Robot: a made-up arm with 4 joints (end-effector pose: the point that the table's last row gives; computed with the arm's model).
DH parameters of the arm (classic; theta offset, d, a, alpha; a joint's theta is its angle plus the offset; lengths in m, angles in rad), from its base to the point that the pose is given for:
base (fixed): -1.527 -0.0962 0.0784 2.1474
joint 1: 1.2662 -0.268 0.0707 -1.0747
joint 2: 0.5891 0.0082 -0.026 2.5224
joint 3: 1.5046 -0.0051 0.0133 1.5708
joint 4: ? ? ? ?
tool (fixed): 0.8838 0.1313 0 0
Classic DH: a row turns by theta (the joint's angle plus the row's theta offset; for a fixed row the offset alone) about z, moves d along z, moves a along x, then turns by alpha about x.
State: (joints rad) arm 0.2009 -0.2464 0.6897 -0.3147
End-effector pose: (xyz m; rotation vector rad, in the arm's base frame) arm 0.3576 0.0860 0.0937 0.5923 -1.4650 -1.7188
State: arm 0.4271 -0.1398 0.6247 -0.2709
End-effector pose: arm 0.3712 0.0673 0.0283 0.2235 -1.6074 -1.6016
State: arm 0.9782 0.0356 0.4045 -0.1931
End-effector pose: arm 0.3663 -0.0411 -0.0754 -0.6653 -1.7614 -1.4396
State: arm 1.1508 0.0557 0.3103 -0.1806
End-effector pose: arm 0.3553 -0.0793 -0.0882 -0.9247 -1.7736 -1.4347
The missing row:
joint 4: 0.858 -0.2123 -0.1874 0.6592
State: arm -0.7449 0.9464 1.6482 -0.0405
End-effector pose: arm 0.1894 0.0983 0.0676 1.0887 -1.1461 -0.9944
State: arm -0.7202 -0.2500 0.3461 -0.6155
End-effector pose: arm 0.3265 0.0570 0.1599 0.7827 -0.1754 -1.9483
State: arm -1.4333 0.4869 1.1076 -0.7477
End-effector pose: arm 0.2973 0.0036 0.1891 1.1620 0.1427 -1.8080
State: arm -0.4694 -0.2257 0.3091 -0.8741
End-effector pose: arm 0.3761 0.0296 0.1114 0.4785 -0.3173 -2.2338
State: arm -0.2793 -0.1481 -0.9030 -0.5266
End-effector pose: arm 0.1870 0.0963 -0.0441 -0.6010 0.0048 -1.3983
